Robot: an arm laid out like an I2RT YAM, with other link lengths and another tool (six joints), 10 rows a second.
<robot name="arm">
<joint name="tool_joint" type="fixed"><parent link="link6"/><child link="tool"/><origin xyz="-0.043 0.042 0.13" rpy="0.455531 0 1.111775"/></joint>
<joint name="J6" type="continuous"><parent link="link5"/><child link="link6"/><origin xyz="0.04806 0 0.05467" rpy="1.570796 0 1.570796"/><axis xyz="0 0 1"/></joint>
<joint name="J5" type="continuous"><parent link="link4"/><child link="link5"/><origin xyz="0.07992 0.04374 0.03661" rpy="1.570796 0 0"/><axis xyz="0 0 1"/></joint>
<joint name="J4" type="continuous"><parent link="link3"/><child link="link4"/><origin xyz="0.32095 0.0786 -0.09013" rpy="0 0 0"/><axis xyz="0 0 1"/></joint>
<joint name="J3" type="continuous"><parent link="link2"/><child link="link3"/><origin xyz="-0.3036 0 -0.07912" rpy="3.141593 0 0"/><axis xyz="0 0 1"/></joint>
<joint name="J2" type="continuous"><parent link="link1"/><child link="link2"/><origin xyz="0.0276 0.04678 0.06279" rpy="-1.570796 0 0"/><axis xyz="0 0 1"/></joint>
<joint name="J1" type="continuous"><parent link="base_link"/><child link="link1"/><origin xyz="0 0 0.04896" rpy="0 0 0"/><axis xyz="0 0 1"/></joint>
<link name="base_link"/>
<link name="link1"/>
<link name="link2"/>
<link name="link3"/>
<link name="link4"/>
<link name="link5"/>
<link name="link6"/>
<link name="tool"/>
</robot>
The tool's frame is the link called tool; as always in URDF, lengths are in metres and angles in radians. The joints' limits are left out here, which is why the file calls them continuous.
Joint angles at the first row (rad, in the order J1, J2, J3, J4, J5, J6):
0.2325 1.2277 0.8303 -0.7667 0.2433 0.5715
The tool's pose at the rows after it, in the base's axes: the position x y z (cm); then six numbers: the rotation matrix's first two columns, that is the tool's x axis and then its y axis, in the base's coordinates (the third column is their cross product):
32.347, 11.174, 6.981, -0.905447, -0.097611, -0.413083, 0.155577, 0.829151, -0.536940
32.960, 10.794, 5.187, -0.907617, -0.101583, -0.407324, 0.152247, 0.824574, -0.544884
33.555, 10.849, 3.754, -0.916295, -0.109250, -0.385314, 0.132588, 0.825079, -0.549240
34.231, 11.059, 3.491, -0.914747, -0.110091, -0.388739, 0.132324, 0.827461, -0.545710
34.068, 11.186, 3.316, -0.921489, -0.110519, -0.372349, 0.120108, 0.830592, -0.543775
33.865, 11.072, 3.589, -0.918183, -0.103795, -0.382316, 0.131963, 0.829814, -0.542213
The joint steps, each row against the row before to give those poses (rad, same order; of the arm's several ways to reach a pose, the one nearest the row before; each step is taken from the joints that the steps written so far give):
-0.0166 0.0332 -0.0444 0.0770 -0.0244 -0.0113
-0.0133 0.0420 -0.0238 0.0621 0.0013 -0.0159
-0.0060 0.0595 0.0057 0.0326 -0.0087 -0.0118
0.0001 0.0261 0.0115 0.0188 -0.0037 -0.0010
-0.0004 0.0121 0.0078 -0.0129 -0.0091 0.0004
0.0001 -0.0208 -0.0106 -0.0008 0.0043 0.0062

